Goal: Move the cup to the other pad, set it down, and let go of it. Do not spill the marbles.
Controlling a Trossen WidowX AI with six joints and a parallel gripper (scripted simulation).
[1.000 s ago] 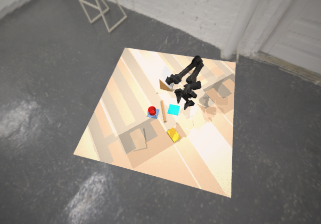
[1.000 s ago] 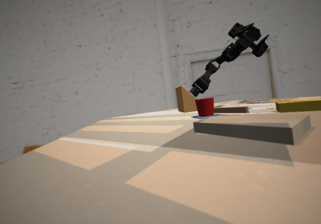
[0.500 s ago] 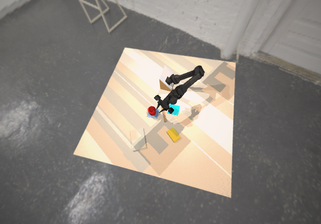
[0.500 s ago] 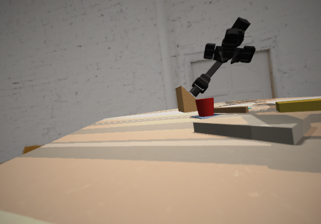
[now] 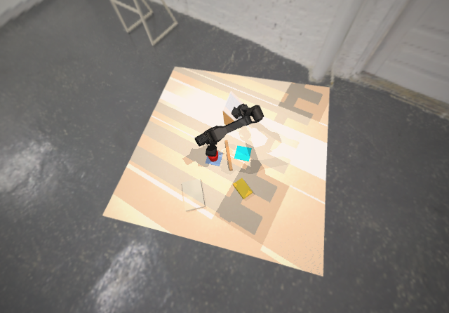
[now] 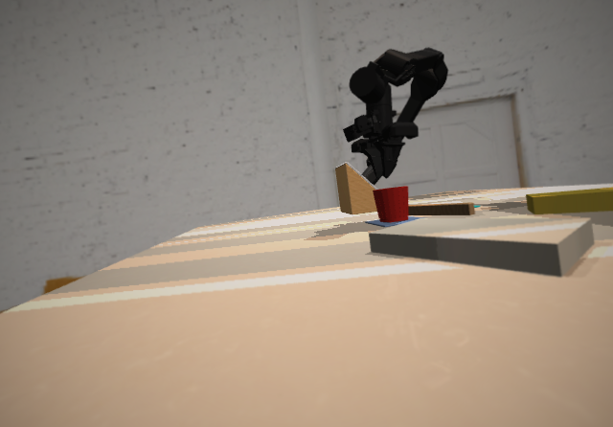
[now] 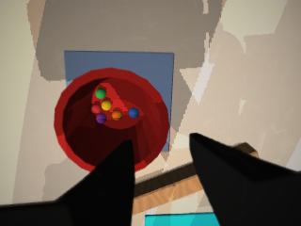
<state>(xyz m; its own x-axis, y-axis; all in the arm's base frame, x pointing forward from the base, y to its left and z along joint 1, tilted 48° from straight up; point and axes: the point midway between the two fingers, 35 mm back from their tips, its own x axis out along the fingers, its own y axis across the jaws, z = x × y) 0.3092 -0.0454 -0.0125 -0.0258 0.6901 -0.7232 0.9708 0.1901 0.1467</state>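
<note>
Right now my gripper tip is 60 mm above the red cup and 30 mm short of it. The rest, counted from my gripper tip: cyan pad: 180 mm to the left, 110 mm below, 70 mm behind; wooden bar: 100 mm below, 90 mm to the left, 20 mm behind; blue pad: 110 mm below, 30 mm ahead, 10 mm to the left.
</note>
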